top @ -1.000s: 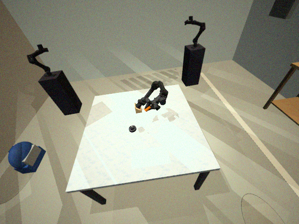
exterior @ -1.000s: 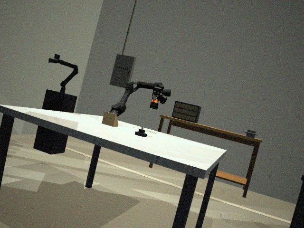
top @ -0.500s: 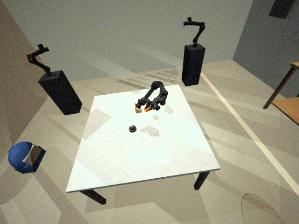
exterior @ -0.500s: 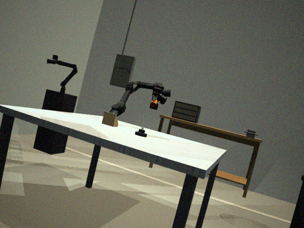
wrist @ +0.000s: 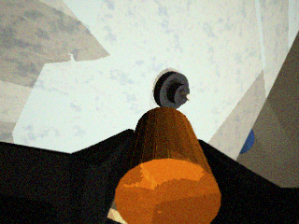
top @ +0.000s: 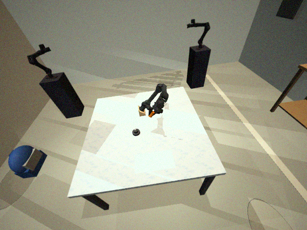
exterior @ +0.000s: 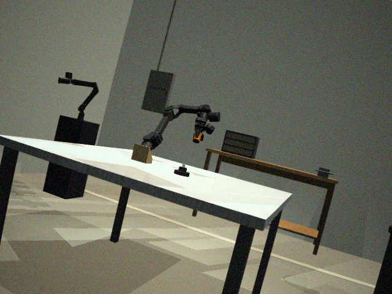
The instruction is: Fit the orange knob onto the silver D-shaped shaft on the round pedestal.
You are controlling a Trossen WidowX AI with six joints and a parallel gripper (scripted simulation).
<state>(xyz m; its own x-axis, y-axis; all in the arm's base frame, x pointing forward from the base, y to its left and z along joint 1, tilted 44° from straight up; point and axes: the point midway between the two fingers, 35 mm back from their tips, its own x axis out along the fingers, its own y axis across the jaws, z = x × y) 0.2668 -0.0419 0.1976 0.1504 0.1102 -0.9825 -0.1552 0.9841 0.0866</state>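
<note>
The orange knob lies 3 cm above my gripper tip and 2 cm to the left of it. Also, from my gripper tip: round dark pedestal (18 cm to the right, 17 cm below, 2 cm ahead).
</note>
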